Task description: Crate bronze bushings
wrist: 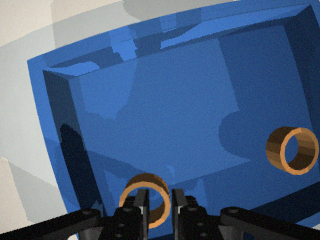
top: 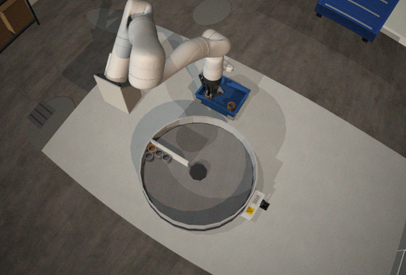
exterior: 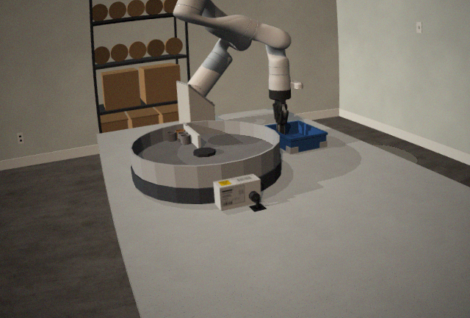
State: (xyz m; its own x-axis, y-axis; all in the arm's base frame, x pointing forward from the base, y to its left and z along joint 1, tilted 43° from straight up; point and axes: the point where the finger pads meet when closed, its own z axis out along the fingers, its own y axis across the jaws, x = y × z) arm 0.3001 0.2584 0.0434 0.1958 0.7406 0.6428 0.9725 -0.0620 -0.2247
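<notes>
Now: the blue crate 40 mm to the left of my hand, 40 mm ahead of it and 20 mm below it. Round my hand: turning table (310 mm to the right, 160 mm ahead, 10 mm above).
</notes>
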